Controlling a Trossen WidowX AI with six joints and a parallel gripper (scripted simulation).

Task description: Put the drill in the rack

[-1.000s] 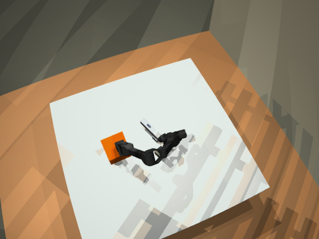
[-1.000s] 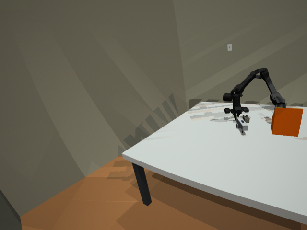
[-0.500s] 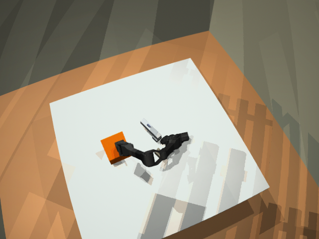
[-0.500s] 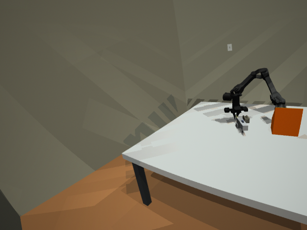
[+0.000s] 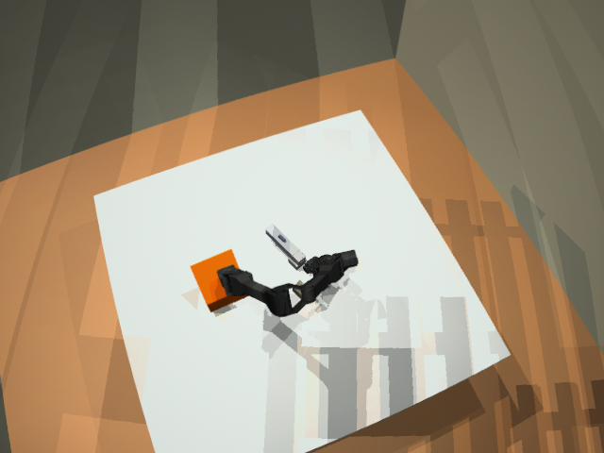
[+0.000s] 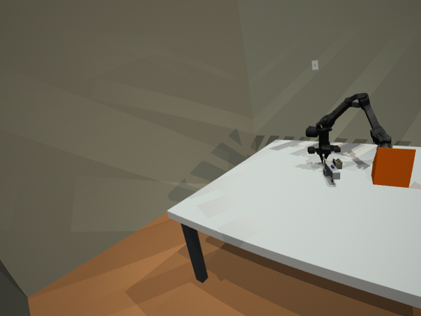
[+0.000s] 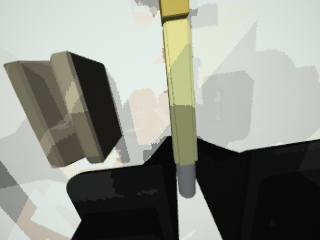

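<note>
The drill is 10 mm behind my gripper tip, 40 mm to the left of it and 40 mm above it. Round my gripper tip: blue key (80 mm behind, 220 mm to the left, 40 mm above); rack (80 mm behind, 10 mm to the left, 10 mm above).
</note>
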